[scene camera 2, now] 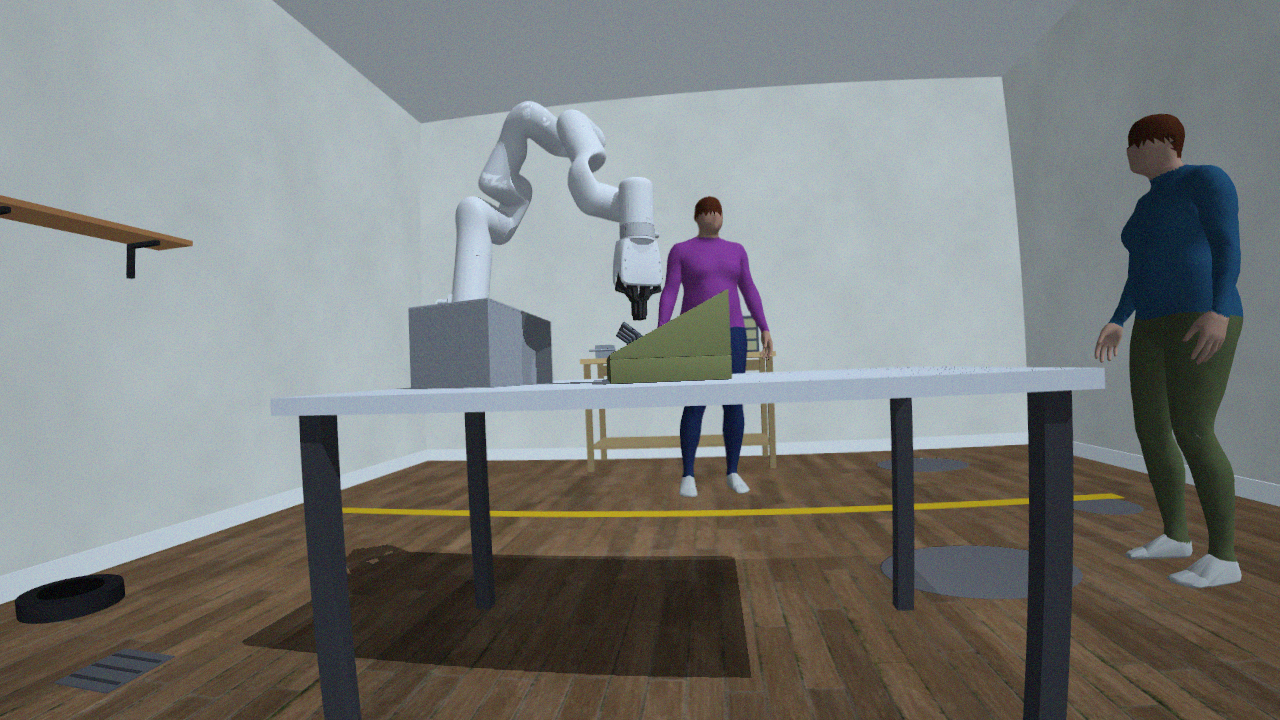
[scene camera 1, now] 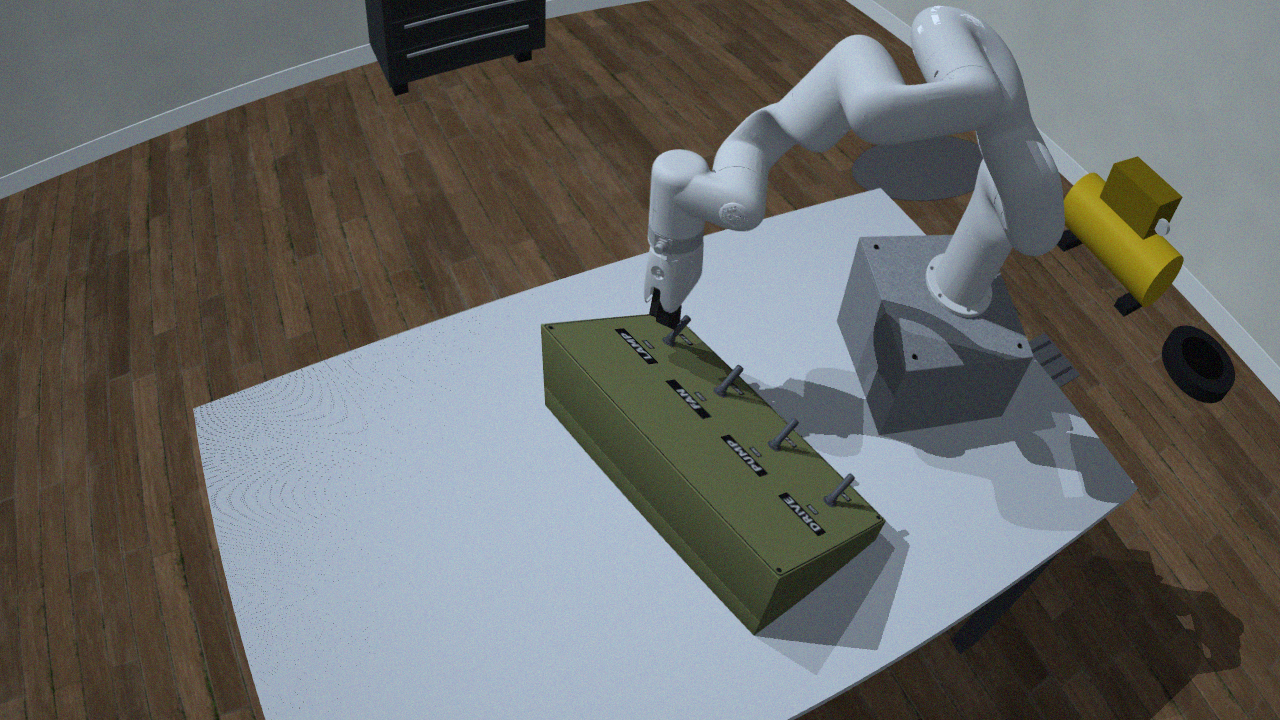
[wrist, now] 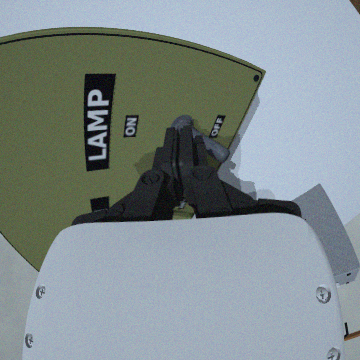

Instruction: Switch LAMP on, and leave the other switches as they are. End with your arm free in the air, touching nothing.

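Frame: origin at the arm's base, x ahead, y left, z up, level; centimetres.
Where they show: gripper, fingertip midpoint: [scene camera 2: 639,319] [scene camera 1: 667,322] [wrist: 181,144]; arm's base, origin of the base link: [scene camera 2: 468,313] [scene camera 1: 958,286].
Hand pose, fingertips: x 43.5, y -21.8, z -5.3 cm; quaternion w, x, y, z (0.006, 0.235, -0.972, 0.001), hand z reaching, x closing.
Things, the pixels of their centre, and the offset from my fingertips.
- olive switch box, body centre: [scene camera 1: 706,455] [wrist: 108,206] [scene camera 2: 663,353] dx +5.9, dy +18.9, dz -6.8 cm
- LAMP lever, body centre: [wrist: 203,141] [scene camera 1: 678,328] [scene camera 2: 630,329] dx -2.0, dy +0.4, dz -2.0 cm
- FAN lever, body centre: [scene camera 1: 730,378] dx -2.8, dy +12.3, dz -2.0 cm
- PUMP lever, body centre: [scene camera 1: 785,431] dx -3.6, dy +24.3, dz -2.0 cm
- DRIVE lever, body centre: [scene camera 1: 841,487] dx -4.3, dy +36.3, dz -2.0 cm
The olive switch box [scene camera 1: 662,447] [scene camera 2: 684,344] [wrist: 50,100] has a sloped top. The LAMP lever [scene camera 1: 677,331] [wrist: 219,149] leans to the OFF side, toward the robot's base. The FAN lever [scene camera 1: 729,380], PUMP lever [scene camera 1: 784,434] and DRIVE lever [scene camera 1: 839,490] lean the same way. My gripper [scene camera 1: 667,320] [scene camera 2: 639,317] [wrist: 181,144] is shut and empty, fingers down at the LAMP end. In the wrist view its tips overlap the LAMP lever near its base and hide part of it. I cannot tell if they touch.
The box stands on a white table [scene camera 1: 402,537] [scene camera 2: 850,385]. The grey base block [scene camera 1: 930,358] [scene camera 2: 447,349] of the arm stands near the lever side of the box. Two people, in a purple top [scene camera 2: 709,268] and a blue top [scene camera 2: 1181,241], stand beyond the table.
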